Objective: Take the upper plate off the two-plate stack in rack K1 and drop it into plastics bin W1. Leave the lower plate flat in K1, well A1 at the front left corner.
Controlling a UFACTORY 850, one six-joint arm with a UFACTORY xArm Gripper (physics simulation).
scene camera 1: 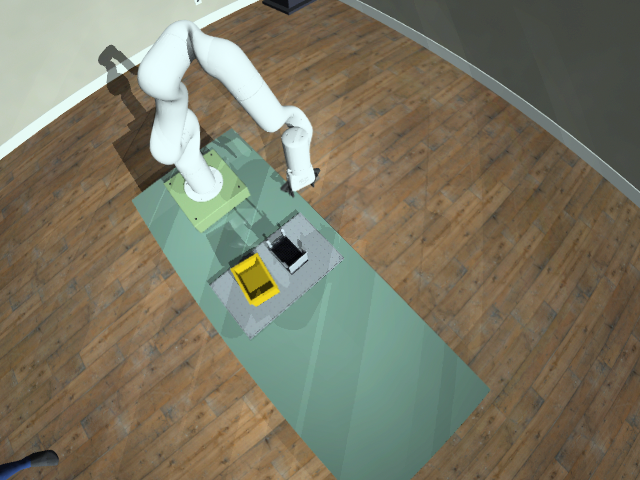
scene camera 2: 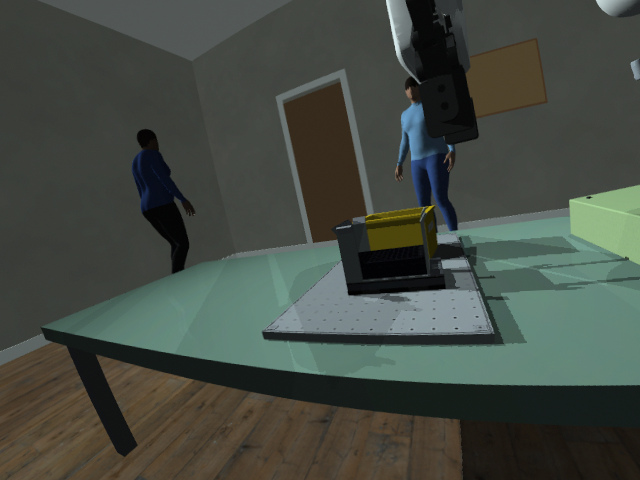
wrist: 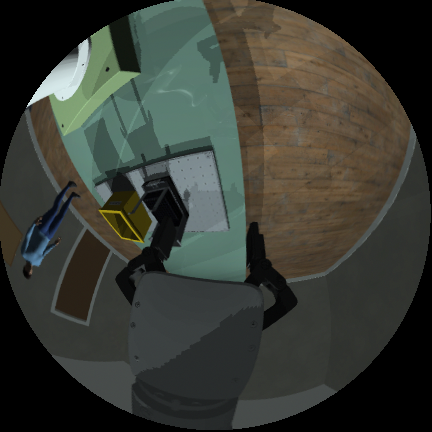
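Note:
A black stack of plates [scene camera 1: 287, 251] [scene camera 2: 393, 262] lies in rack K1 [scene camera 1: 298, 262] [scene camera 2: 351, 260], which has a pale end wall. The line between upper and lower plate is too dark to make out. In the wrist view the rack [wrist: 182, 200] is partly hidden by one finger. The yellow plastics bin W1 [scene camera 1: 266, 297] [scene camera 2: 395, 233] [wrist: 141, 220] stands beside the rack, open at the top. Its floor shows no plate in scene camera 1. My gripper [scene camera 1: 302, 186] [scene camera 2: 454, 129] [wrist: 209, 226] is open and empty. It hangs high above table level, off to the rack's side towards the table's long edge.
Rack and bin stand on a grey perforated board [scene camera 1: 323, 253] [scene camera 2: 382, 320] [wrist: 200, 175] on the green table [scene camera 1: 372, 351] [scene camera 2: 217, 304] [wrist: 175, 115]. Thin upright posts rise at the rack's end nearer the arm's green base block [scene camera 1: 199, 219] [scene camera 2: 604, 222] [wrist: 100, 95]. Two people stand beyond the table.

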